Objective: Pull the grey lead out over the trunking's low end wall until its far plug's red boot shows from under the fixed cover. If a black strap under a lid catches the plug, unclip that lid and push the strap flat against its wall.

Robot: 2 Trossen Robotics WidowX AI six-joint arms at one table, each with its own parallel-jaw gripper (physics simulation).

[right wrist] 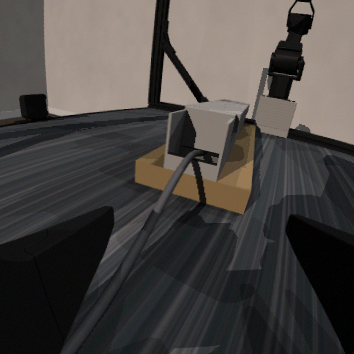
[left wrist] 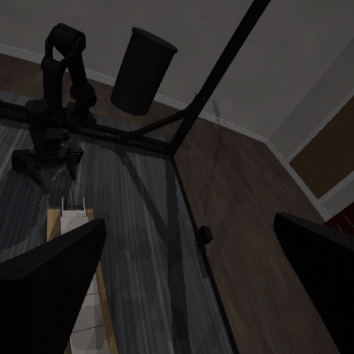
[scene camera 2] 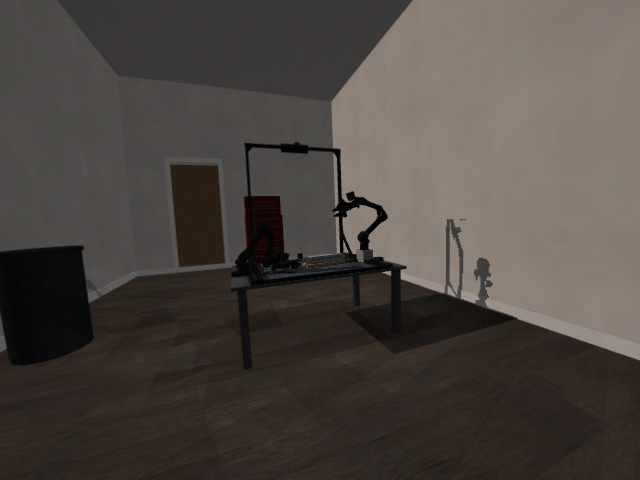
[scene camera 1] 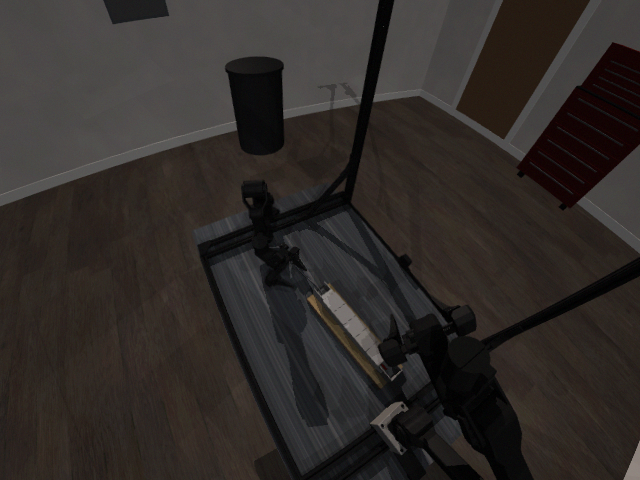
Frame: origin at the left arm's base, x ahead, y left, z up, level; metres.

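Seen in the pictures: left gripper, fingertip midpoint: (left wrist: 190, 224) (scene camera 2: 333, 213) (scene camera 1: 411, 305); right gripper, fingertip midpoint: (right wrist: 202, 219) (left wrist: 58, 181) (scene camera 1: 300, 278); left arm's base, origin of the base link: (right wrist: 277, 98) (scene camera 2: 364, 249) (scene camera 1: 402, 427); right arm's base, origin of the base link: (left wrist: 79, 113) (scene camera 2: 242, 271) (scene camera 1: 264, 211).
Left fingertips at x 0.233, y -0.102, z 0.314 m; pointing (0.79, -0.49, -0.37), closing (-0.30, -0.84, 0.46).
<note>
Offsets run from my left fingertips to a thing's middle. "spot": to the spot under its first point.
The trunking (scene camera 1: 354, 325), topped with a row of pale lids, lies on a tan base (scene camera 1: 346, 351) (right wrist: 150, 175). The grey lead {spot: 0.351 m ahead, 0.015 m left, 0.390 m down} (right wrist: 150, 220) leaves the near end opening of the trunking (right wrist: 227, 155) and runs down to the lower left in the right wrist view. My right gripper (scene camera 1: 299, 277) (left wrist: 58, 181) (right wrist: 202, 219) is open, low beyond that end, with the lead running free. My left gripper (scene camera 1: 387, 330) (left wrist: 190, 224) is open and empty, above the other end. A small dark red patch {spot: 0.075 m back, 0.004 m left, 0.379 m down} (scene camera 1: 383, 365) shows there. The strap and plug cannot be made out.
A black frame post (scene camera 1: 367, 103) (right wrist: 157, 60) rises from the table corner. A small black box {spot: 0.170 m ahead, 0.358 m right, 0.367 m down} (scene camera 1: 404, 260) (left wrist: 203, 235) (right wrist: 34, 106) sits at the table edge. A black bin (scene camera 1: 258, 108) (scene camera 2: 46, 304) and a red cabinet (scene camera 1: 584, 129) stand off the table.
</note>
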